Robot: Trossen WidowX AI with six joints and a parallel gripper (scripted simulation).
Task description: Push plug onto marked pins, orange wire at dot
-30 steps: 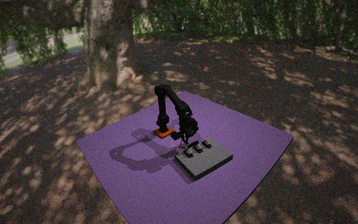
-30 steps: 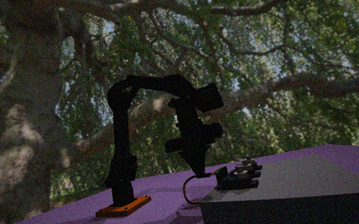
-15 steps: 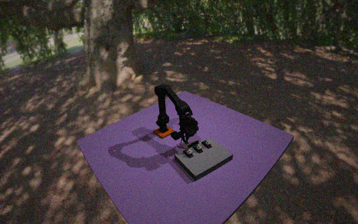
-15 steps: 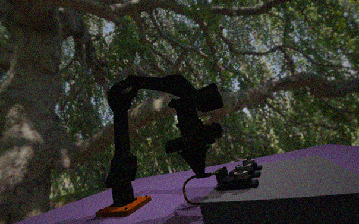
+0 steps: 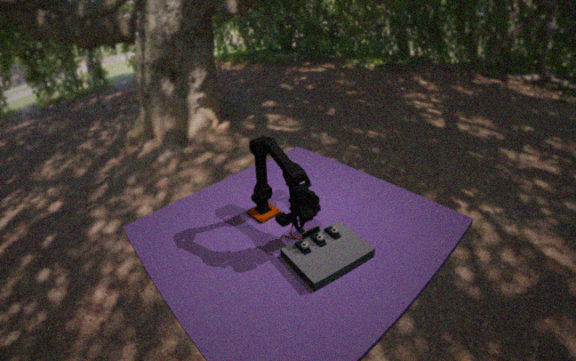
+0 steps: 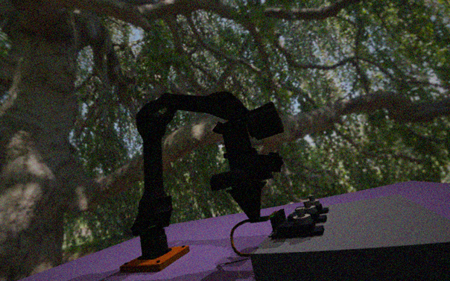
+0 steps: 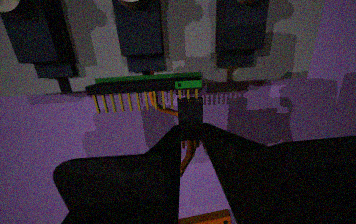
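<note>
The bright green band lies 4 cm ahead of my gripper tip. Also, from my gripper tip: black servo motor (9 cm ahead, 3 cm to the left, 2 cm below); grey printed holder (20 cm ahead, 2 cm to the left, 5 cm below).
</note>
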